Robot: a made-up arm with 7 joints. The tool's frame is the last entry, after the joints. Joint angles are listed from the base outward. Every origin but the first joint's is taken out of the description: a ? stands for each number. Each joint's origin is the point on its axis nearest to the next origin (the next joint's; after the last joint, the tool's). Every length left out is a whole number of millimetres.
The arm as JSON. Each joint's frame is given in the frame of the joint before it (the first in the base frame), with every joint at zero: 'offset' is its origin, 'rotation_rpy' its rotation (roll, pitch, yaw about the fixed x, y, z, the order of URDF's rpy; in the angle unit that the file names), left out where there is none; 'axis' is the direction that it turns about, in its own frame. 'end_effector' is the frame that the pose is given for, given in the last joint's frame.
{
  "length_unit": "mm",
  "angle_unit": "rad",
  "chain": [
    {
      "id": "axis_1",
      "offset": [
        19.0,
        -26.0,
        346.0
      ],
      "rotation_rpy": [
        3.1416,
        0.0,
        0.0
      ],
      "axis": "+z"
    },
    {
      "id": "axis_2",
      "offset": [
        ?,
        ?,
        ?
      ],
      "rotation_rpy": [
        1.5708,
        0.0,
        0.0
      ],
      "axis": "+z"
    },
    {
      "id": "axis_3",
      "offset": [
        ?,
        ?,
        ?
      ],
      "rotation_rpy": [
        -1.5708,
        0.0,
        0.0
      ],
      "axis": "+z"
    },
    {
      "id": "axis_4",
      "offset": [
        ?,
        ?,
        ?
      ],
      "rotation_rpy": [
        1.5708,
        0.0,
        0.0
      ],
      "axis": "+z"
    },
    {
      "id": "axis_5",
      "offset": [
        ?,
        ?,
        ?
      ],
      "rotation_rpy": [
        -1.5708,
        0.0,
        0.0
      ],
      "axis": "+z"
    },
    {
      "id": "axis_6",
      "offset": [
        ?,
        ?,
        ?
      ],
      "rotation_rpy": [
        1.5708,
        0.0,
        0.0
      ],
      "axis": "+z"
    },
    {
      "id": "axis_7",
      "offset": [
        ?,
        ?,
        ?
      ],
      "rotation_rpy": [
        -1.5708,
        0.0,
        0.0
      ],
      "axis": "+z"
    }
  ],
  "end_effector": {
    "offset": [
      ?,
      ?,
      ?
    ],
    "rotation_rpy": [
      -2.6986,
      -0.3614,
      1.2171
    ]
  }
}
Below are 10 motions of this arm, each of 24 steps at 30 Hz.
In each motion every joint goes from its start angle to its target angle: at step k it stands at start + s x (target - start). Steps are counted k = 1, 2, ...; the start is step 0. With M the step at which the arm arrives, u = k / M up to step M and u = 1 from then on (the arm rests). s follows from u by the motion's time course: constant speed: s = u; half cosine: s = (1 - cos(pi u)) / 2; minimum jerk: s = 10 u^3 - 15 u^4 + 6 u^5.
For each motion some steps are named. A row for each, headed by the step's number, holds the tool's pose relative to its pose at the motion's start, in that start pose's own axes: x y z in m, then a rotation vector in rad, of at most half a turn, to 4 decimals.
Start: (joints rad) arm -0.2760 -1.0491 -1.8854 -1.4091 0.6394 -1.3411 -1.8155
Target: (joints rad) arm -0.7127 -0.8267 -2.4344 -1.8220 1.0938 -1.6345 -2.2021
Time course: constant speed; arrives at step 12
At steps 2, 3, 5, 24:
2: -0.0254 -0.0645 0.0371 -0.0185 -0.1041 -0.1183
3: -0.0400 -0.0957 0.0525 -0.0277 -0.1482 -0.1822
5: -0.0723 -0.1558 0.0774 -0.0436 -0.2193 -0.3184
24: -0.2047 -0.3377 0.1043 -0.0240 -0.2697 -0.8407

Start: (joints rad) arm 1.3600 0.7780 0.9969 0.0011 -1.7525 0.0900 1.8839
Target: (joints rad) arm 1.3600 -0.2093 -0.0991 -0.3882 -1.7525 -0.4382 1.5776
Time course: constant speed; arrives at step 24
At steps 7, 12, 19, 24:
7: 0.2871 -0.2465 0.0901 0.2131 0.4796 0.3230
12: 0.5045 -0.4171 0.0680 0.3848 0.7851 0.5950
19: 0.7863 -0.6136 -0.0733 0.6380 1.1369 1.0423
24: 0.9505 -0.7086 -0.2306 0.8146 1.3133 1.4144

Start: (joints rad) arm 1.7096 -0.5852 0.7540 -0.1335 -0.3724 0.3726 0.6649
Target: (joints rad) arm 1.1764 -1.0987 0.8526 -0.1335 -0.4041 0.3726 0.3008
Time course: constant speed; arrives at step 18
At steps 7, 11, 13, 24:
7: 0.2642 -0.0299 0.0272 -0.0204 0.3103 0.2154
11: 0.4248 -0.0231 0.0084 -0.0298 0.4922 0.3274
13: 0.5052 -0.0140 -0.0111 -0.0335 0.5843 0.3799
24: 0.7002 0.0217 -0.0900 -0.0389 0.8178 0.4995

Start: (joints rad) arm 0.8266 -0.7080 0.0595 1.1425 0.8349 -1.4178 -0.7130
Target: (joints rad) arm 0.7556 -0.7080 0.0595 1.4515 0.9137 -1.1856 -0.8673
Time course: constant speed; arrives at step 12
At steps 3, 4, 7, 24:
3: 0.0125 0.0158 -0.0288 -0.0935 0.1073 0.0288
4: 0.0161 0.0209 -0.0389 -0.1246 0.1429 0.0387
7: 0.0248 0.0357 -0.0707 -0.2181 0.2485 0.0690
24: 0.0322 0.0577 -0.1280 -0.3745 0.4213 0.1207

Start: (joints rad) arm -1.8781 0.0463 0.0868 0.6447 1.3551 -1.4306 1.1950
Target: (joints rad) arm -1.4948 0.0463 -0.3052 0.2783 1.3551 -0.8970 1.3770
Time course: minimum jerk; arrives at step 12
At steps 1, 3, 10, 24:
1: 0.0002 0.0008 -0.0002 -0.0008 -0.0027 -0.0022
3: 0.0040 0.0167 -0.0041 -0.0158 -0.0557 -0.0454
10: 0.0776 0.1532 -0.0408 -0.1904 -0.4973 -0.4246
24: 0.0822 0.1584 -0.0423 -0.1994 -0.5145 -0.4399

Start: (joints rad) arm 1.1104 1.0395 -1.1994 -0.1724 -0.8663 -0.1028 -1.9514
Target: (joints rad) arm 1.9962 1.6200 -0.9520 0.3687 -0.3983 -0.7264 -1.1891
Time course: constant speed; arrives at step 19
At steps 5, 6, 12, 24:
5: -0.1892 0.0882 -0.1404 0.0860 -0.5012 -0.3573
6: -0.2233 0.1073 -0.1769 0.1073 -0.6028 -0.4202
12: -0.3876 0.2152 -0.4467 0.2754 -1.2121 -0.7258
24: -0.4740 0.2848 -0.8349 0.5844 -1.8815 -0.8976

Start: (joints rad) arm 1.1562 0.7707 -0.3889 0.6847 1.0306 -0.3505 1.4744
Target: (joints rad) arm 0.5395 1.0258 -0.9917 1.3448 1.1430 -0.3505 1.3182
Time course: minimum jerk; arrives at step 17
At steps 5, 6, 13, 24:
5: -0.0488 -0.1247 0.0678 0.1061 0.0517 0.2160
6: -0.0646 -0.1986 0.1008 0.1696 0.0773 0.3313
13: 0.0657 -0.8073 0.1827 0.8037 0.2229 1.1839
24: 0.1089 -0.8735 0.1651 0.9028 0.2352 1.2856

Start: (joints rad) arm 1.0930 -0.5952 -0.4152 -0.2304 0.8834 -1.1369 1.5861
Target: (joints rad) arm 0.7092 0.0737 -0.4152 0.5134 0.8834 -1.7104 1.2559
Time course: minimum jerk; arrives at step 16
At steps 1, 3, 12, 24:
1: -0.0003 -0.0012 -0.0017 -0.0011 -0.0004 0.0024
3: -0.0055 -0.0275 -0.0373 -0.0244 -0.0086 0.0524
12: 0.1897 -0.6123 -0.4163 -0.7864 0.0490 0.8520
24: 0.2394 -0.6808 -0.4177 -0.9151 0.0827 0.9239

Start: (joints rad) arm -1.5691 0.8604 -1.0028 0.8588 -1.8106 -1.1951 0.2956
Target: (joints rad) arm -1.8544 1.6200 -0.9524 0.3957 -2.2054 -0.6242 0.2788
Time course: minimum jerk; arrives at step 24
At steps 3, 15, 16, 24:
3: 0.0016 0.0064 0.0089 -0.0054 0.0136 -0.0034
15: 0.1642 0.2095 0.4173 -0.1975 0.5336 0.0017
16: 0.1858 0.2184 0.4553 -0.2103 0.5704 0.0159
24: 0.2591 0.2336 0.5761 -0.2462 0.6719 0.0734

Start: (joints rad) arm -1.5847 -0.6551 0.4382 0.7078 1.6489 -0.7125 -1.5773
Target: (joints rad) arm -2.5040 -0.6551 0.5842 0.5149 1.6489 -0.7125 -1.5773
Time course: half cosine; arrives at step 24
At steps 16, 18, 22, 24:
16: 0.2094 0.1105 -0.0199 0.1309 0.1592 0.5367
18: 0.2324 0.1380 -0.0252 0.1457 0.1862 0.6091
22: 0.2575 0.1759 -0.0327 0.1629 0.2215 0.6989
24: 0.2605 0.1811 -0.0337 0.1651 0.2262 0.7107

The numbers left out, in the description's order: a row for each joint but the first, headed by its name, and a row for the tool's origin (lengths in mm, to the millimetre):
axis_2: 18.0 48.0 0.0
axis_3: -16.0 -622.0 0.0
axis_4: -21.0 49.0 0.0
axis_5: -5.0 -350.0 0.0
axis_6: 6.0 -46.0 0.0
axis_7: -22.0 -172.0 0.0
tool: 14.0 -6.0 0.0

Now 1 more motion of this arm.
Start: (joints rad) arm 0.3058 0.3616 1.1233 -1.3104 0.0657 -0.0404 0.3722
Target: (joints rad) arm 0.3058 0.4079 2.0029 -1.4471 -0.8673 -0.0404 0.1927
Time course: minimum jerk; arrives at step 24
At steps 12, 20, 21, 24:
12: -0.2001 -0.1152 -0.0927 -0.1938 -0.1923 0.5880
20: -0.3228 -0.2354 -0.2400 -0.5734 -0.4023 1.0412
21: -0.3264 -0.2405 -0.2471 -0.5934 -0.4112 1.0570
24: -0.3292 -0.2446 -0.2529 -0.6101 -0.4186 1.0698

